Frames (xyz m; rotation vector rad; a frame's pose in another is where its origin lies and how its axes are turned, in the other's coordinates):
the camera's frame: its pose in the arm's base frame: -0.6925 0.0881 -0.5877 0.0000 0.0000 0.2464
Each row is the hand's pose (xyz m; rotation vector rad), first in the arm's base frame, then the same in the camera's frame.
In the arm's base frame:
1: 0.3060 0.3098 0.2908 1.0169 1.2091 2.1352
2: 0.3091 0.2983 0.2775 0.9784 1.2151 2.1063
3: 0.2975 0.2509 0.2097 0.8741 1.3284 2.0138
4: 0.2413 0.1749 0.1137 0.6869 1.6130 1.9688
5: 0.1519 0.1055 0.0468 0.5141 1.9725 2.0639
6: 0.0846 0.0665 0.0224 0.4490 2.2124 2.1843
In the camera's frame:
1: 1.0224 -0.0285 0.8785 1.1043 1.0253 1.9440
2: 1.0226 -0.0405 0.8652 1.0694 1.0364 1.9136
3: 0.9998 -0.0836 0.7974 0.9862 1.1587 1.8230
4: 0.9268 -0.1436 0.7014 0.8424 1.4517 1.7905
5: 0.8231 -0.1891 0.6345 0.7177 1.8065 1.9121
6: 0.7484 -0.2105 0.6101 0.6809 2.0313 2.0572

